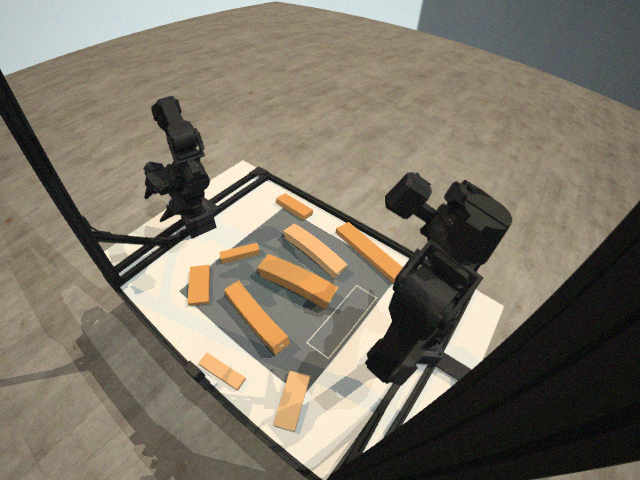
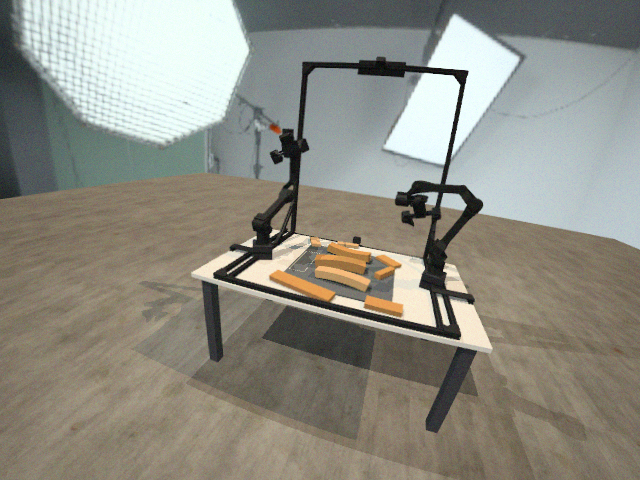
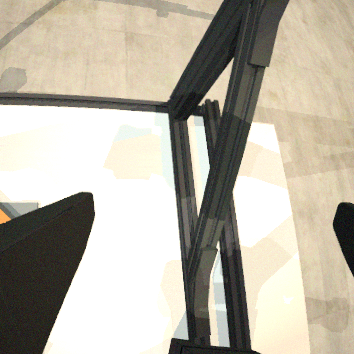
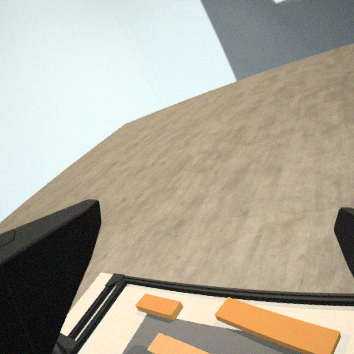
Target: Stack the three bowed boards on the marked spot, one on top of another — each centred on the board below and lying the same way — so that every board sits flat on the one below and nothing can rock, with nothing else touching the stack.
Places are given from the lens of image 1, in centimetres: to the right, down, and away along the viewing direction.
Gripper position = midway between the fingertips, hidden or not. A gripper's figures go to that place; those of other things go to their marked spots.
left gripper (image 1: 153, 209): -47, -8, 87
right gripper (image 1: 436, 188): 20, -9, 54
marked spot (image 1: 321, 333): 0, 26, 92
